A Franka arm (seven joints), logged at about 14 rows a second.
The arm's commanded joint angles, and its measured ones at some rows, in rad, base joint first. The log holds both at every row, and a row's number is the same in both.
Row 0, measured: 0.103, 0.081, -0.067, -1.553, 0.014, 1.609, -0.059
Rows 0 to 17, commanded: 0.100, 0.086, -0.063, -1.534, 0.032, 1.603, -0.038; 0.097, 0.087, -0.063, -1.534, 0.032, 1.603, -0.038; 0.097, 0.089, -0.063, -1.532, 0.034, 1.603, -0.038; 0.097, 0.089, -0.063, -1.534, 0.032, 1.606, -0.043; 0.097, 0.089, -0.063, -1.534, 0.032, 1.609, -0.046; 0.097, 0.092, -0.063, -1.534, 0.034, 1.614, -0.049; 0.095, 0.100, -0.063, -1.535, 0.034, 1.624, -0.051; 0.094, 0.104, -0.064, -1.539, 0.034, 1.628, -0.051; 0.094, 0.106, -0.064, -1.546, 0.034, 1.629, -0.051; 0.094, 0.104, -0.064, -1.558, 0.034, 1.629, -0.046; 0.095, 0.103, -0.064, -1.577, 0.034, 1.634, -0.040; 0.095, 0.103, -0.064, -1.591, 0.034, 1.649, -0.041; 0.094, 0.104, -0.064, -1.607, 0.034, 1.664, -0.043; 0.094, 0.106, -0.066, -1.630, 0.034, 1.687, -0.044; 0.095, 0.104, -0.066, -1.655, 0.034, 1.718, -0.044; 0.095, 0.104, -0.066, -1.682, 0.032, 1.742, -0.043; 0.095, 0.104, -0.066, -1.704, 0.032, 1.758, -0.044; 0.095, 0.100, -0.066, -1.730, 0.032, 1.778, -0.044
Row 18, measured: 0.098, 0.117, -0.067, -1.674, 0.016, 1.733, -0.058
